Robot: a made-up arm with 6 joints.
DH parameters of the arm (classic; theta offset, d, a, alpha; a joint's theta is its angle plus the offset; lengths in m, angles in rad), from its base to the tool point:
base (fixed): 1.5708 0.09 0 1.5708
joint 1: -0.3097 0 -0.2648 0
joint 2: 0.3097 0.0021 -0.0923 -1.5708
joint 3: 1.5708 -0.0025 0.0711 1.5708
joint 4: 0.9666 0 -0.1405 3.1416
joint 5: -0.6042 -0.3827 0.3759 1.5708
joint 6: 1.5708 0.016 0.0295 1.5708
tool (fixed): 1.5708 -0.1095 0 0
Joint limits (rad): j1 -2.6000..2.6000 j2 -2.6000..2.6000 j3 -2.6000..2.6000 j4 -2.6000..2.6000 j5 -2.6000..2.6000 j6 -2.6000..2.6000
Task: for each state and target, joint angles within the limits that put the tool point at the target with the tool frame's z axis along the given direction. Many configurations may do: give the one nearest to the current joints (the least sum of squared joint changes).
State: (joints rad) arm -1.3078 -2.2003 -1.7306 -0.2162 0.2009 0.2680
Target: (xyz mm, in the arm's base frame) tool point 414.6 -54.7 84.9 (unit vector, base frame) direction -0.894 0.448 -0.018
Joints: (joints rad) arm -0.8599 -1.4726 -1.1359 -0.2699 0.0407 1.2095
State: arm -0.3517 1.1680 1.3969 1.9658 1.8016 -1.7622
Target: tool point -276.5 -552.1 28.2 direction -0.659 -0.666 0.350
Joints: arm -0.0171 1.3296 1.6735 1.9276 1.6175 -0.6921
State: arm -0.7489 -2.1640 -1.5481 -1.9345 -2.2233 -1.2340
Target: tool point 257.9 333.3 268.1 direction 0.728 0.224 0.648
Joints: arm -0.1753 -1.6932 -2.3308 -2.1706 -1.9717 -1.5462
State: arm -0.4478 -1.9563 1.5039 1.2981 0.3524 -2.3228
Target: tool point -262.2 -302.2 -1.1 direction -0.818 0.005 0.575
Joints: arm -0.3383 -1.6089 1.3833 1.2440 -0.0316 -2.3609
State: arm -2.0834 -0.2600 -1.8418 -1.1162 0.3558 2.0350
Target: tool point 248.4 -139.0 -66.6 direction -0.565 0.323 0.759
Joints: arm -1.3114 -0.5533 -1.0123 -1.3272 0.4652 1.9888
